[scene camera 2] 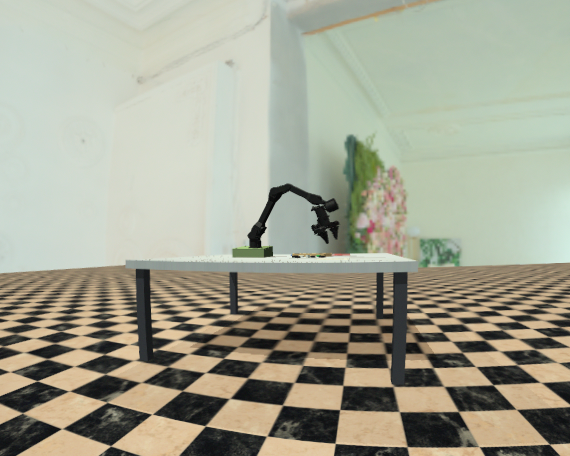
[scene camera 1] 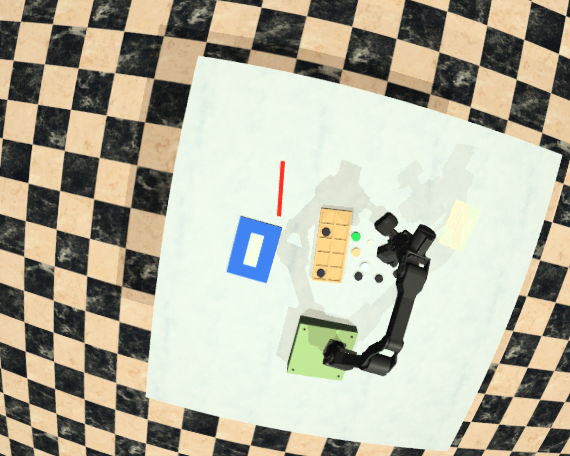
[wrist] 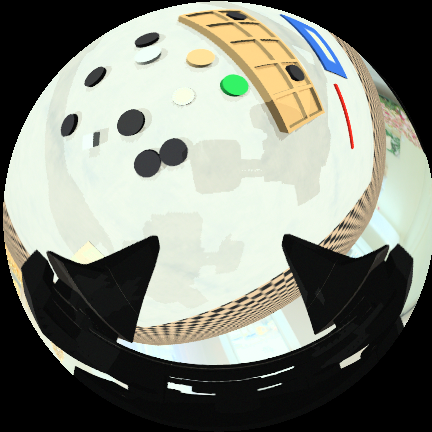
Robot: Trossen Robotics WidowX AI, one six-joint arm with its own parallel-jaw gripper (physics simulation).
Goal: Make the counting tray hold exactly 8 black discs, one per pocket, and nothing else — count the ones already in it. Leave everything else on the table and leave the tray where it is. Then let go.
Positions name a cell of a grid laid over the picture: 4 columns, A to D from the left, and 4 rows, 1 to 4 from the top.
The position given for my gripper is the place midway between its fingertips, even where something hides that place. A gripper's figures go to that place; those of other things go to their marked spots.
Labels:
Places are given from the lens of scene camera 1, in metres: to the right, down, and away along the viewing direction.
my gripper (scene camera 1: C2): 0.34, -0.02, 1.32
tan counting tray (scene camera 1: C3): 0.15, 0.09, 1.43

